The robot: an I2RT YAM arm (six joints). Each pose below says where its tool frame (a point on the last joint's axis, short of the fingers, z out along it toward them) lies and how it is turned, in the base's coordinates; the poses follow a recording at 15 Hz.
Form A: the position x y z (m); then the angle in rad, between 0 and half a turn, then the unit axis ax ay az.
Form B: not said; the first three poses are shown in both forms.
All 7 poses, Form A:
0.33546, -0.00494, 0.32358, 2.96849, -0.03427, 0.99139, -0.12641
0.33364, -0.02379, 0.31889, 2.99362, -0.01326, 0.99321, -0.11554
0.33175, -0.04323, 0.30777, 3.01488, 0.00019, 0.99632, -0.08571
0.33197, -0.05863, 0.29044, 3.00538, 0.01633, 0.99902, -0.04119
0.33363, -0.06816, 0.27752, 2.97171, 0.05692, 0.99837, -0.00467
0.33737, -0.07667, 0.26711, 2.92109, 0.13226, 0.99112, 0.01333
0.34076, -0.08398, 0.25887, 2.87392, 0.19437, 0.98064, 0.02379
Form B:
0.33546, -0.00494, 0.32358, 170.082, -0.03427, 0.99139, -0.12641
0.33364, -0.02379, 0.31889, 171.522, -0.01326, 0.99321, -0.11554
0.33175, -0.04323, 0.30777, 172.740, 0.00019, 0.99632, -0.08571
0.33197, -0.05863, 0.29044, 172.196, 0.01633, 0.99902, -0.04119
0.33363, -0.06816, 0.27752, 170.266, 0.05692, 0.99837, -0.00467
0.33737, -0.07667, 0.26711, 167.366, 0.13226, 0.99113, 0.01333
0.34076, -0.08398, 0.25887, 164.663, 0.19437, 0.98064, 0.02379

